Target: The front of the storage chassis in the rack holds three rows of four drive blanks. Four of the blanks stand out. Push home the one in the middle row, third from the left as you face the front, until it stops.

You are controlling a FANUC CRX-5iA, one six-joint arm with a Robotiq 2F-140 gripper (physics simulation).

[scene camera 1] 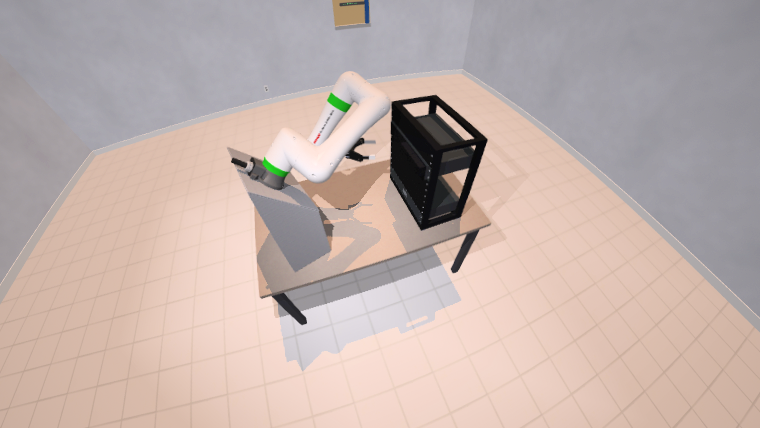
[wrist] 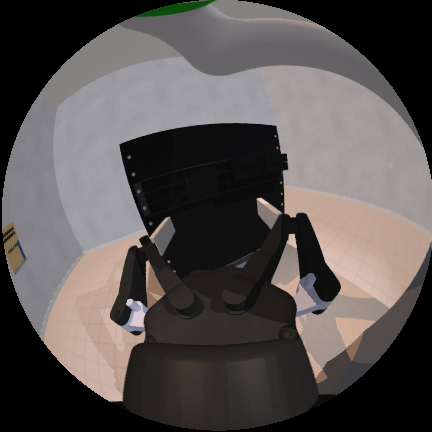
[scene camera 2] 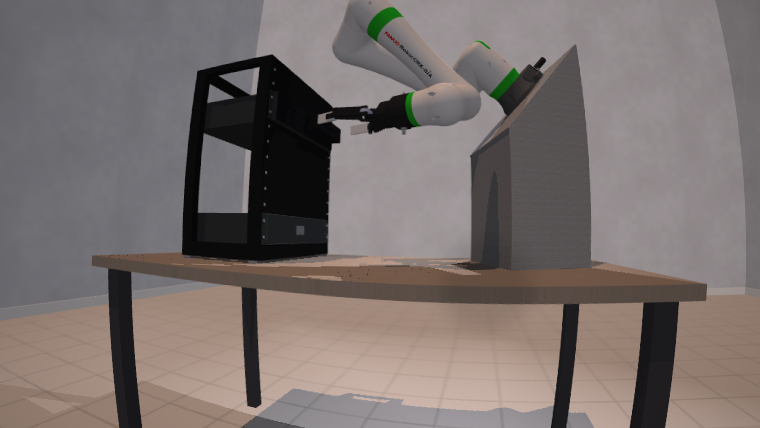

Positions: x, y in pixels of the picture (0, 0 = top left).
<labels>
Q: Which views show the black rack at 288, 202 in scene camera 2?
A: Scene camera 1, the wrist view and scene camera 2: all of them.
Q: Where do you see a black rack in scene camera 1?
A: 423, 148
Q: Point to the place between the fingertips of my gripper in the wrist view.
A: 213, 215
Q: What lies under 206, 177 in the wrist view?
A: A black rack.
</labels>
